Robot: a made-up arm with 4 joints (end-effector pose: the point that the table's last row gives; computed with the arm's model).
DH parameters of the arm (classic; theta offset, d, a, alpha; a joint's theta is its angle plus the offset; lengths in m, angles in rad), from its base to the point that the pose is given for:
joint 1: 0 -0.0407 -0.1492 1.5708
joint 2: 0 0.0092 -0.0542 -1.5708
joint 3: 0 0.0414 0.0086 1.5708
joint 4: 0 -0.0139 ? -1.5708
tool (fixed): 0 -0.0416 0 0
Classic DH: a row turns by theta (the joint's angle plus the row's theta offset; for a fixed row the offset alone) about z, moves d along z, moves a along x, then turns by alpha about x.
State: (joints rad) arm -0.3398 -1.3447 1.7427 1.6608
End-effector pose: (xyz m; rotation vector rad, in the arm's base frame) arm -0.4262 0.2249 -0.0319 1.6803 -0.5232 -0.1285
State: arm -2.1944 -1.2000 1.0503 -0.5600
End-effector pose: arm -0.2020 0.2012 0.2425 1.4968 0.3685 -0.6154
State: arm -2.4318 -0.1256 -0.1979 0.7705
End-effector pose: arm 0.3714 0.2553 -0.2468 -0.8480 -0.1896 -2.5010
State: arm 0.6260 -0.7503 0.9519 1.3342
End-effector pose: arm -0.3322 -0.2781 -0.2173 0.9990 -0.2668 1.0577
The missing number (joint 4, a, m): -0.3639
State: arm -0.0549 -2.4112 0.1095 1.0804
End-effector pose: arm -0.2141 0.0026 0.3030 0.1527 1.3260 -0.0670
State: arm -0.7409 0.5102 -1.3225 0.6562
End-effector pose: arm 0.0629 0.2688 -0.2775 -0.5055 -0.9874 -2.0550
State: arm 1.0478 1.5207 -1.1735 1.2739
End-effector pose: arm 0.0398 0.1686 -0.1204 1.1877 -1.7110 -1.0219
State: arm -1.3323 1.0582 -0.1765 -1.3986
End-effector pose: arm -0.1124 0.5517 0.0256 0.3700 0.1775 -1.3748
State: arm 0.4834 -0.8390 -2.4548 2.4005
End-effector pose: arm -0.3137 -0.4057 0.0526 -2.3672 -1.2581 0.2819
